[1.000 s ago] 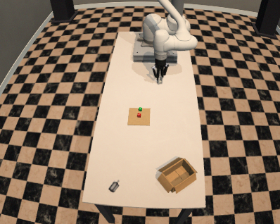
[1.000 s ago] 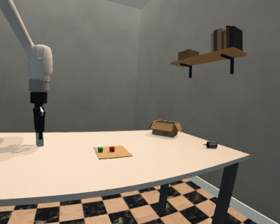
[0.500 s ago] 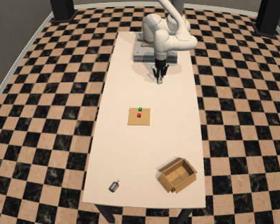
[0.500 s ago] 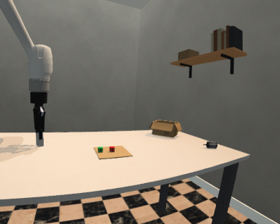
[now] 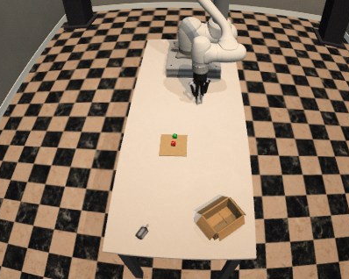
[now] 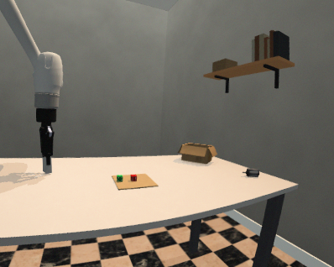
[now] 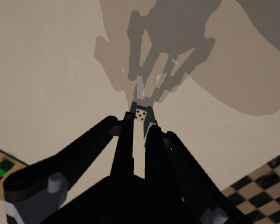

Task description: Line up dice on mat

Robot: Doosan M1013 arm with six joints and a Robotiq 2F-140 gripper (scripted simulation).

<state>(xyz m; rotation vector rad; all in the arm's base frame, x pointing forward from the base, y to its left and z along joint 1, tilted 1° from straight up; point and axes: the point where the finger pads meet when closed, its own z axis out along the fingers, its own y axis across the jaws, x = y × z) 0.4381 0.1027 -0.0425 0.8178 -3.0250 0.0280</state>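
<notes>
Right now my hand is 33 cm short of the red die, 10 cm to the left of it and 2 cm above it. Also, from my hand: green die 28 cm ahead, 10 cm to the right, 2 cm below; then white die 2 cm below; then tan mat 33 cm ahead, 10 cm to the right, 4 cm below.
</notes>
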